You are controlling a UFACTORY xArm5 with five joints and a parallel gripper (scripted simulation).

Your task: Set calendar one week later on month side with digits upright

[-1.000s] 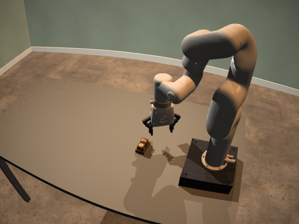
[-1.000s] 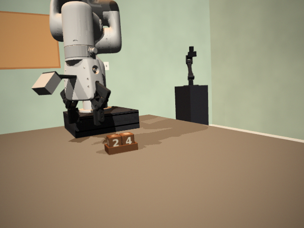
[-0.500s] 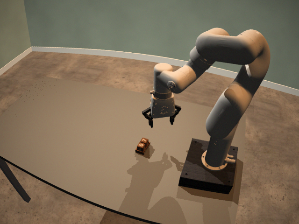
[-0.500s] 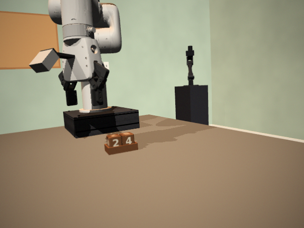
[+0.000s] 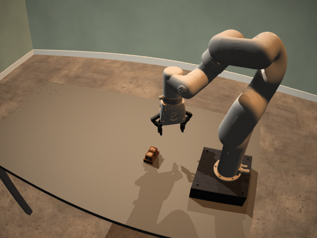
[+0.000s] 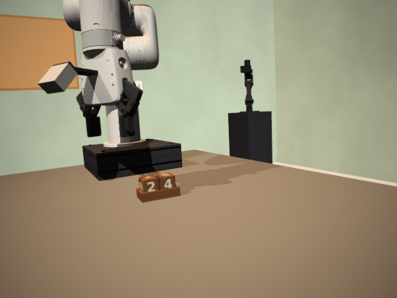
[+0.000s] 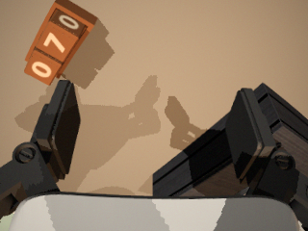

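My gripper is now 70 mm short of the brown tray, 60 mm to the right of it and 120 mm above it.
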